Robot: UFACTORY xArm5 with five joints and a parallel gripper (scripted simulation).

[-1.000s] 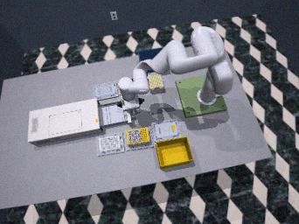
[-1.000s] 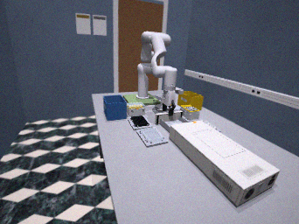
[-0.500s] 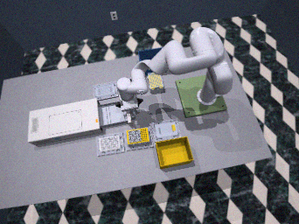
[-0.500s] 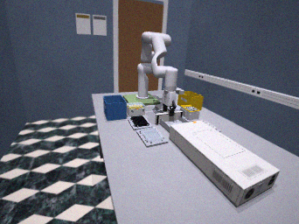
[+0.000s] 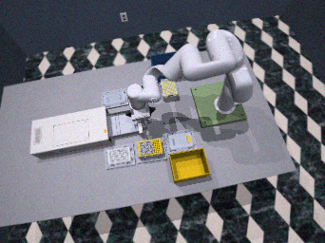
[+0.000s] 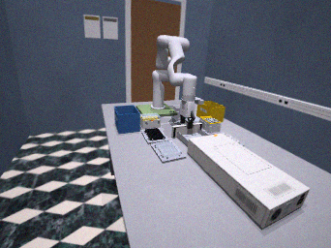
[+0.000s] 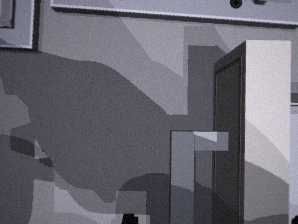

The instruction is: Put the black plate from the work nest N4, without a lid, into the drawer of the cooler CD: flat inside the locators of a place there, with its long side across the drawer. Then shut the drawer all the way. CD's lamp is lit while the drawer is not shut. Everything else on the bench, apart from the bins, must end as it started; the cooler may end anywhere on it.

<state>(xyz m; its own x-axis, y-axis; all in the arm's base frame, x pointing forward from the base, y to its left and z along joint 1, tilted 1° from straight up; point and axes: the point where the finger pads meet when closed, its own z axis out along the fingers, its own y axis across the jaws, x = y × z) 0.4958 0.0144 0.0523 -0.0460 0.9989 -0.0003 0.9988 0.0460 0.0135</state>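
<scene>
Right now the black plate is 190 mm to the right of my hand, 50 mm below it and 20 mm behind it. The rest, counted from my hand: clear plate 180 mm to the right, 160 mm ahead, 50 mm below; then white plate 190 mm to the left, 150 mm ahead, 50 mm below; then cooler drawer 130 mm ahead, 30 mm below, 10 mm to the left.
</scene>
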